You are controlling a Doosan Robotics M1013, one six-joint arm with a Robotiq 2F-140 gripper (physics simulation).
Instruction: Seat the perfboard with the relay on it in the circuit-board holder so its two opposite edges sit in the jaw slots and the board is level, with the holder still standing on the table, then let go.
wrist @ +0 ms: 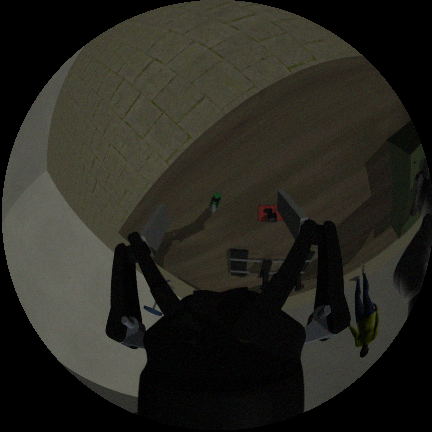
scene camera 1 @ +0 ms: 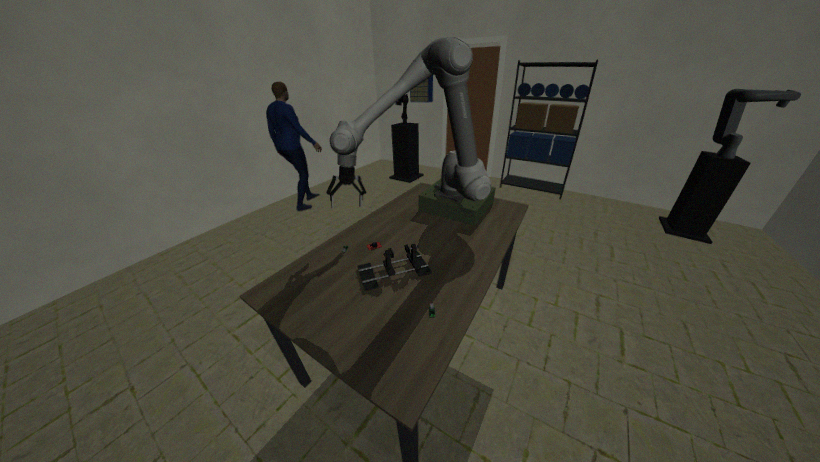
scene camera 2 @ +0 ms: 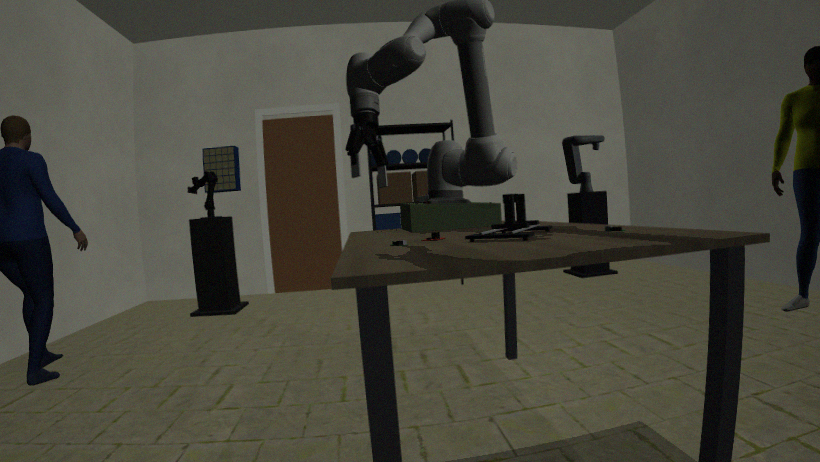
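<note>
A red board with black parts on it (scene camera 1: 370,247) (scene camera 2: 434,236) (wrist: 263,210), which looks like the perfboard with the relay, lies flat on the table beside the circuit-board holder. The black holder (scene camera 1: 389,264) (scene camera 2: 514,213) (wrist: 239,268) stands on the table, with two silver rods and upright jaws; no board shows between its jaws. My gripper (scene camera 1: 346,204) (scene camera 2: 368,179) (wrist: 220,205) is open and empty, pointing down high above the table. In the wrist view, the red board is near the right finger pad, well below it. The jaw slots are too small to make out.
A small green board (scene camera 1: 344,249) (scene camera 2: 399,243) (wrist: 216,198) lies near the table's edge. Another green board (scene camera 1: 432,311) (scene camera 2: 614,228) lies across the holder. The arm stands on a green base block (scene camera 1: 459,209) (scene camera 2: 453,215). A person in blue (scene camera 1: 285,129) (scene camera 2: 25,195) is beyond the table.
</note>
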